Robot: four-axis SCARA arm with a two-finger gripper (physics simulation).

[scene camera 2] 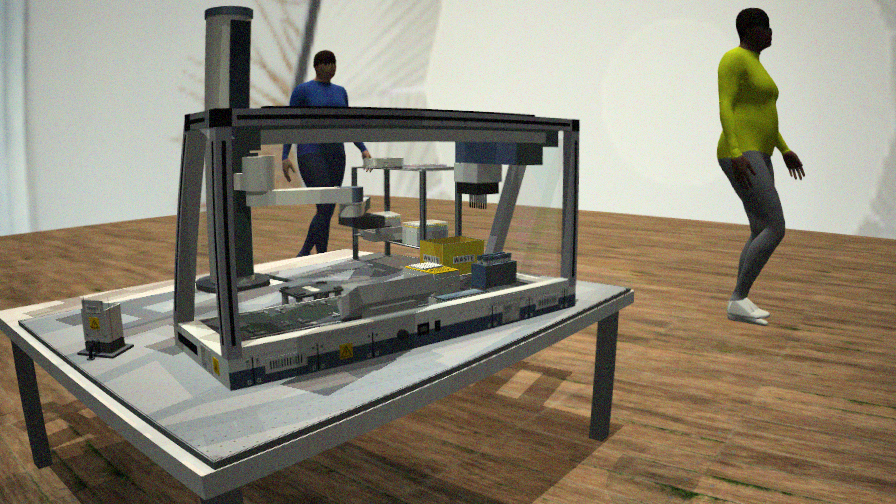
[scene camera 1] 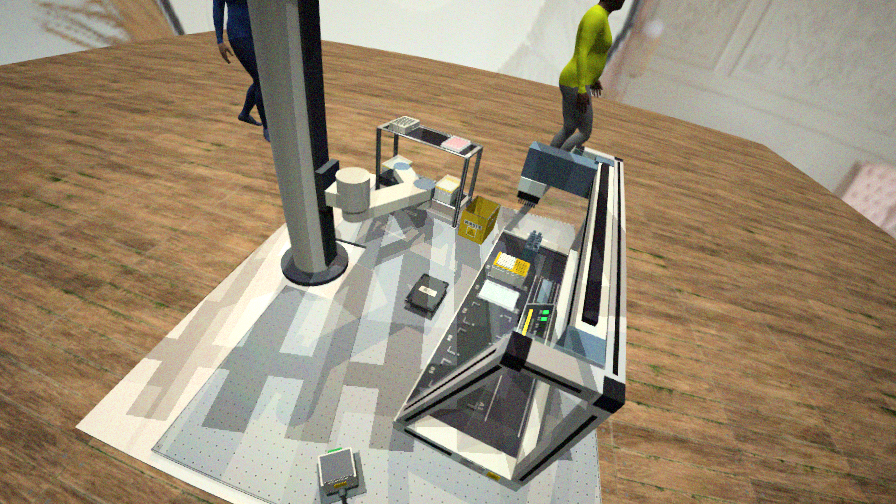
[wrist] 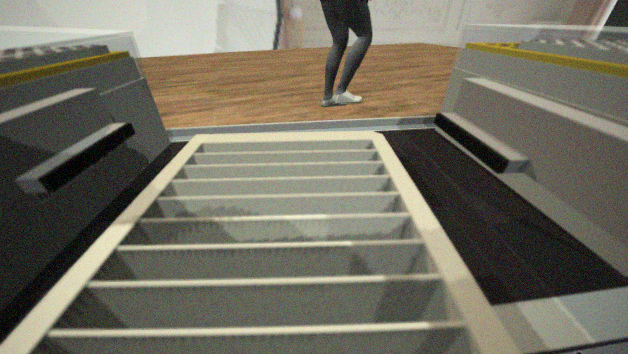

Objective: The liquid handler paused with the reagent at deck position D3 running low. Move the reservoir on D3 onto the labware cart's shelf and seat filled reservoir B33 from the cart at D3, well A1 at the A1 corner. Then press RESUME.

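Places are measured from the arm's base along level axes (x left, y back, z up), in centimetres.
Pixels of known places: gripper, fingertip midpoint: point(scene camera 2: 401, 225) point(scene camera 1: 420, 176) point(wrist: 286, 105); arm's base, link origin: point(scene camera 1: 315, 262).
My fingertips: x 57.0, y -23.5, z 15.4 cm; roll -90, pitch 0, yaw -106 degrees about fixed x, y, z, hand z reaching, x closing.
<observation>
For each thing: its top centre in the pictures, then the offset to it from my fingertips. "pt": a spot on its surface instead.
- pale reservoir, top centre: point(wrist: 269, 243) point(scene camera 2: 384, 230) dx -6.6, dy +2.1, dz -1.0 cm
- cart's dark lower shelf, surface spot: point(wrist: 430, 185) pt dx -3.0, dy -6.7, dz -4.1 cm
- labware cart, surface spot: point(scene camera 1: 479, 163) pt dx -0.2, dy -26.1, dz +13.6 cm
- flat white labware piece, top centre: point(scene camera 1: 499, 293) dx -54.1, dy -46.5, dz -7.6 cm
- tip rack, top centre: point(scene camera 2: 431, 266) point(scene camera 1: 512, 262) dx -41.9, dy -48.8, dz -2.6 cm
- panel, surface spot: point(scene camera 1: 536, 319) pt dx -66.4, dy -58.5, dz -2.2 cm
- tube rack, top centre: point(scene camera 2: 383, 158) point(scene camera 1: 404, 121) dx +1.7, dy +10.3, dz +24.0 cm
- pink-topped box, top centre: point(scene camera 1: 456, 142) dx -4.5, dy -15.0, dz +22.3 cm
- yellow waste bin, top centre: point(scene camera 2: 451, 239) point(scene camera 1: 482, 207) dx -12.2, dy -32.3, dz -0.6 cm
- black nest, top centre: point(scene camera 2: 310, 286) point(scene camera 1: 428, 289) dx -60.7, dy -22.2, dz -8.6 cm
- small cabled device, top centre: point(scene camera 2: 99, 295) point(scene camera 1: 335, 462) dx -120.2, dy -18.6, dz -1.4 cm
A pale reservoir point(wrist: 287, 136) with several cross troughs stands flat on the cart's dark lower shelf point(wrist: 430, 185) in the wrist view. My gripper point(wrist: 286, 105) is open around it, with a finger standing off each long side. Its near end is cut off, and I cannot read its label. Reservoir B33 cannot be told apart in these views. The labware cart point(scene camera 1: 481, 164) stands behind the arm. The handler deck point(scene camera 1: 460, 369) bears a flat white labware piece point(scene camera 1: 499, 294) beside a tip rack point(scene camera 1: 511, 265). A panel point(scene camera 1: 536, 319) on the handler shows yellow and green marks; RESUME is not readable.
Yellow-edged tip boxes flank the reservoir. A tube rack point(scene camera 1: 404, 124) and a pink-topped box point(scene camera 1: 456, 144) stand on the cart's top shelf. A yellow waste bin point(scene camera 1: 478, 220) point(scene camera 2: 452, 253), a black nest point(scene camera 1: 427, 292) and a small cabled device point(scene camera 1: 337, 468) point(scene camera 2: 102, 327) stand on the table.
</observation>
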